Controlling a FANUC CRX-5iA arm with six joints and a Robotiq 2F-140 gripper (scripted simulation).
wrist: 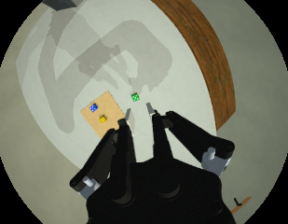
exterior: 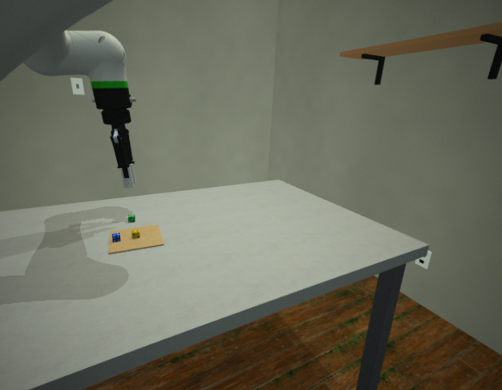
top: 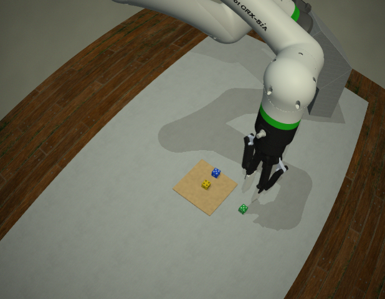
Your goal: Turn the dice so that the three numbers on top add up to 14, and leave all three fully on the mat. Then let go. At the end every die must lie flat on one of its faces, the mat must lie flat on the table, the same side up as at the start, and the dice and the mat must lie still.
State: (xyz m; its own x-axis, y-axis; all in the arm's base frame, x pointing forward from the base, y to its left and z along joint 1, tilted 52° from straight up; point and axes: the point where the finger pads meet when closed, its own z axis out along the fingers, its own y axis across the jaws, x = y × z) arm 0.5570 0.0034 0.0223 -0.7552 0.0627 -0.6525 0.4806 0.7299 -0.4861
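Now: hand 150 mm above the green die. Also, from my hand: yellow die (140 mm below, 130 mm to the right, 40 mm behind); tan mat (150 mm below, 130 mm to the right, 40 mm behind); blue die (140 mm below, 110 mm to the right, 90 mm behind).
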